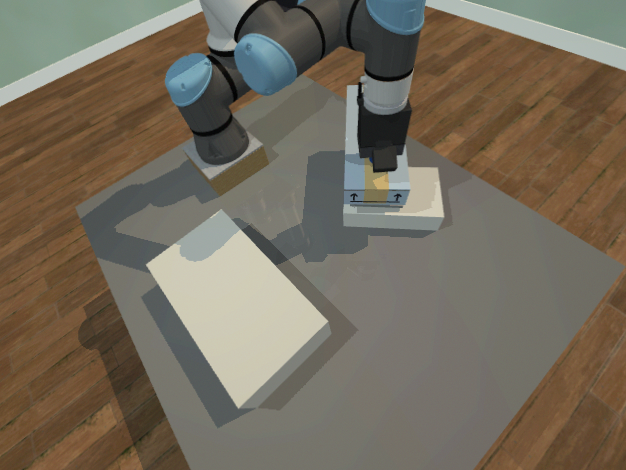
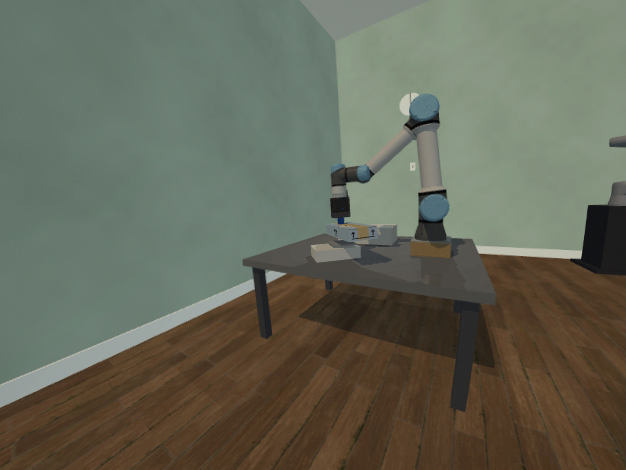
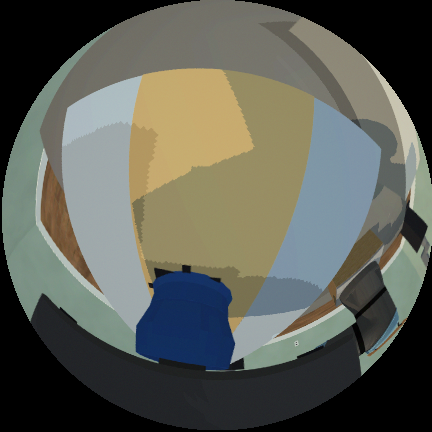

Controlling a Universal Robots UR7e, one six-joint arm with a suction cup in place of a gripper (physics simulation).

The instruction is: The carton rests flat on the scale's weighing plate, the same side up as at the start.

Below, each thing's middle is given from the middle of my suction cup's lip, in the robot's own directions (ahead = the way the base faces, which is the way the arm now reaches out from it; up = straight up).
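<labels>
From the carton (image 1: pixel 361 186), my suction cup is 6 cm to the right of it, 6 cm beyond it and 4 cm above it. Going by their middles, the carton is the nearest to my suction cup of the things named here. There's a large cream block (image 1: pixel 255 328) too, and that's 41 cm to the right of my suction cup, 4 cm behind it and 13 cm below it. The scale (image 1: pixel 423 210) is 3 cm to the left of my suction cup, 3 cm ahead of it and 14 cm below it.
</labels>
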